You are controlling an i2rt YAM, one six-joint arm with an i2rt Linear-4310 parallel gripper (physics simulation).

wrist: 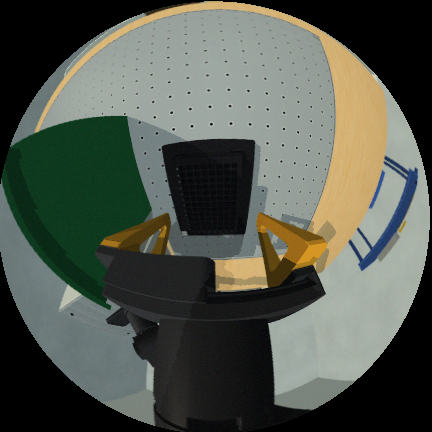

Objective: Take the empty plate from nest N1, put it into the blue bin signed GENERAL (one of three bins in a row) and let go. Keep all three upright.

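Frame: origin at the arm's base, x down, y ahead, z right, level; metres.
Seen in the pictures: gripper, fingertip midpoint: (213,217).
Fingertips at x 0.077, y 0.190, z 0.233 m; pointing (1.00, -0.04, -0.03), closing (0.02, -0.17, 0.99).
Offsets run from my fingertips to a thing's top centre. "pt": to the spot under its first point. Level surfaces: height alone.
A black rectangular nest @(pt dx +0.060, dy -0.001, dz +0.053 m) (250,187) sits on the perforated grey board near the middle of the wrist view. A dark plate @(dx +0.046, dy -0.007, dz -0.007 m) (210,192) with a grid of small wells shows in it and looks level; a small light mark is at its lower left corner. I can read no nest label, so I cannot tell whether this is N1. My gripper (213,217) is open, its orange fingers wide apart with nothing between them. It is above and to the near side of the nest. The blue bin signed GENERAL cannot be made out.
A large dark green bin wall (75,185) stands close at the left, beside the nest and the left finger. The perforated board @(dx +0.072 m) (280,75) has a wooden border (357,110) at the right. A blue frame (400,215) stands beyond the right edge.
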